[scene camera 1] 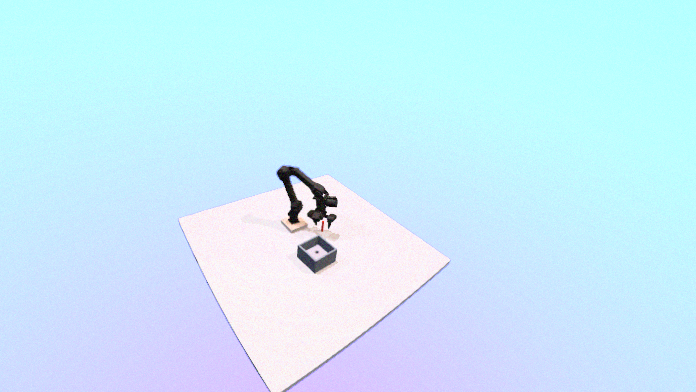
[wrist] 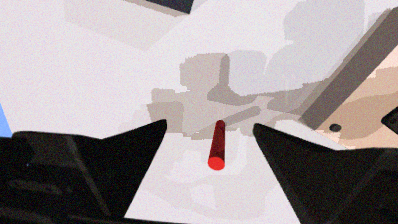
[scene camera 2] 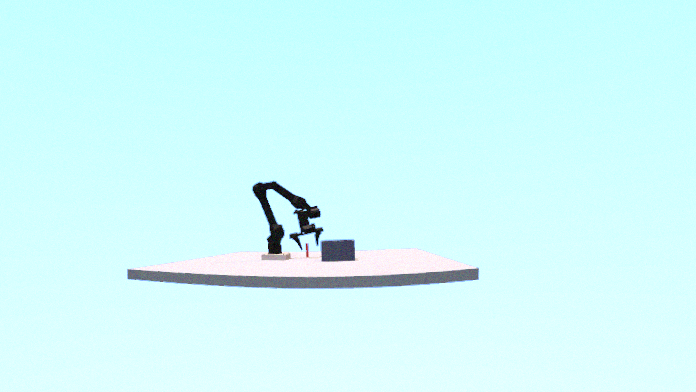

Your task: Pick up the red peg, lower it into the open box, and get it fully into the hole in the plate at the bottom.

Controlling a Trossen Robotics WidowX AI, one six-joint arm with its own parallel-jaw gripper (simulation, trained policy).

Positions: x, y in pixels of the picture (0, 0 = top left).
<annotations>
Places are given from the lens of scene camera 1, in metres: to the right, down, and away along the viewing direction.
grey box [scene camera 1: 315, 265]: -0.17, 0.37, 1.43
</annotations>
